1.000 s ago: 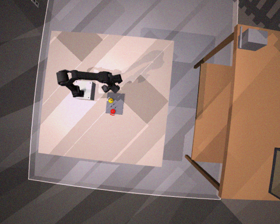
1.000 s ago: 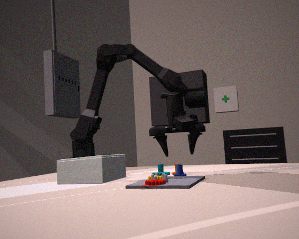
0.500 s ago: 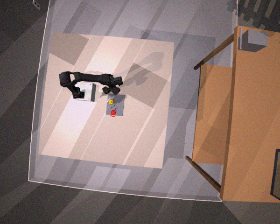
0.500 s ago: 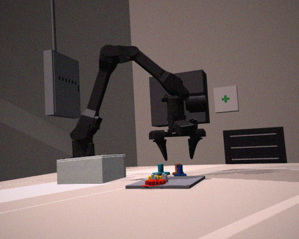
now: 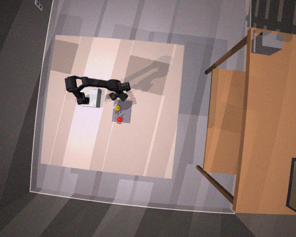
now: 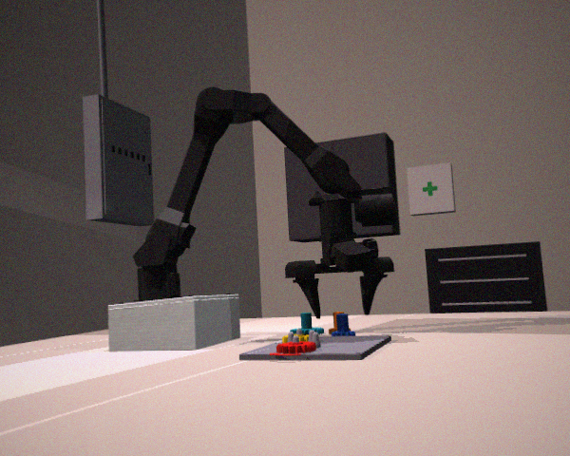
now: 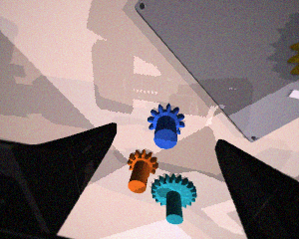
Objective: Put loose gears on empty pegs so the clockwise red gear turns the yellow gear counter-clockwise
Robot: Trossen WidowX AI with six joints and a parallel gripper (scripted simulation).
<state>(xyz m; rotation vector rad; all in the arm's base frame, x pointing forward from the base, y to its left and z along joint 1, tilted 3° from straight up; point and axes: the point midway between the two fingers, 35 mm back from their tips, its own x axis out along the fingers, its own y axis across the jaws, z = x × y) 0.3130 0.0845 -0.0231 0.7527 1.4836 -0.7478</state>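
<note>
My gripper tip is 2 cm above the blue gear. Also, from my gripper tip: orange gear 2 cm behind, 7 cm to the left, 2 cm below; then teal gear 9 cm behind, 8 cm to the left, 2 cm below; then yellow gear 4 cm behind, 13 cm to the right, 2 cm below.
</note>
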